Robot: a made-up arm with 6 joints. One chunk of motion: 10 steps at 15 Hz.
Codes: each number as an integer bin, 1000 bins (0 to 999) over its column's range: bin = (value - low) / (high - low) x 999, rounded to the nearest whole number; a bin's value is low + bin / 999 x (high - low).
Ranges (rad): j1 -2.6..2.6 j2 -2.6..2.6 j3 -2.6..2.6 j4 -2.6..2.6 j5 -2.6..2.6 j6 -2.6..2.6
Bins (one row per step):
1: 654 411 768 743 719 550
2: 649 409 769 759 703 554
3: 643 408 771 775 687 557
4: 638 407 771 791 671 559
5: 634 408 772 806 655 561
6: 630 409 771 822 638 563
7: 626 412 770 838 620 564
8: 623 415 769 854 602 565
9: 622 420 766 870 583 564
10: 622 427 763 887 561 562
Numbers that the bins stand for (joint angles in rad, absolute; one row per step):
1: 0.8042 -0.4607 1.3976 1.2675 1.1425 0.2629
2: 0.7782 -0.4711 1.4028 1.3508 1.0593 0.2837
3: 0.7469 -0.4763 1.4132 1.4340 0.9760 0.2993
4: 0.7209 -0.4815 1.4132 1.5173 0.8927 0.3097
5: 0.7001 -0.4763 1.4184 1.5954 0.8094 0.3201
6: 0.6793 -0.4711 1.4132 1.6787 0.7209 0.3305
7: 0.6585 -0.4555 1.4080 1.7620 0.6272 0.3357
8: 0.6428 -0.4398 1.4028 1.8452 0.5335 0.3409
9: 0.6376 -0.4138 1.3872 1.9285 0.4346 0.3357
10: 0.6376 -0.3774 1.3716 2.0170 0.3201 0.3253

